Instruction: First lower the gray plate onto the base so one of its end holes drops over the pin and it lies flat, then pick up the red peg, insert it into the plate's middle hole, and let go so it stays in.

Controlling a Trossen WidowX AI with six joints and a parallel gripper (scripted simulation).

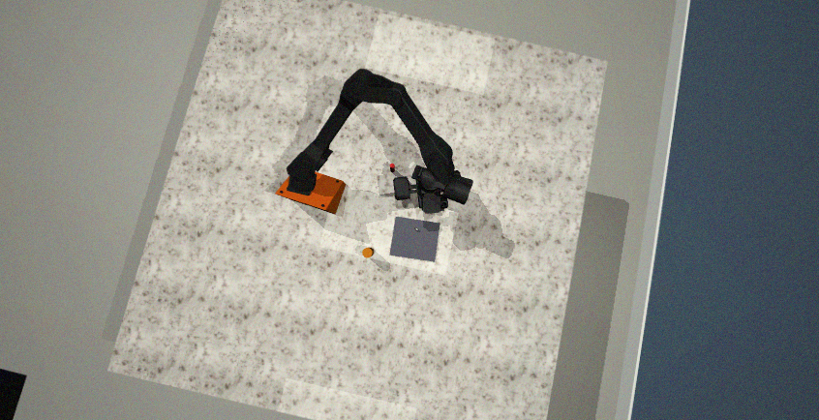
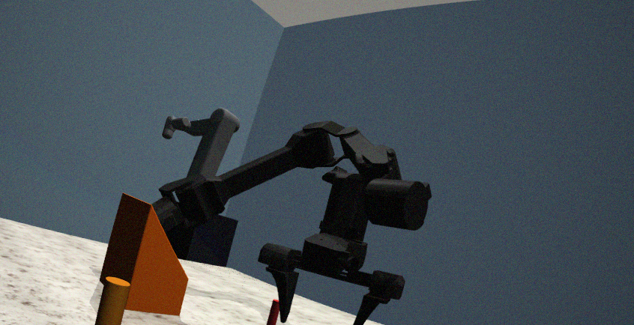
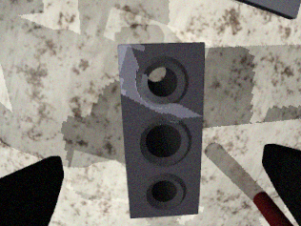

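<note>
Now: gripper tip 30 mm above the gray plate. Round my gripper tip: small orange cylinder 220 mm to the right, 120 mm behind, 30 mm below; base 130 mm to the right, 60 mm below; red peg 110 mm behind, 40 mm to the left, 30 mm below.
</note>
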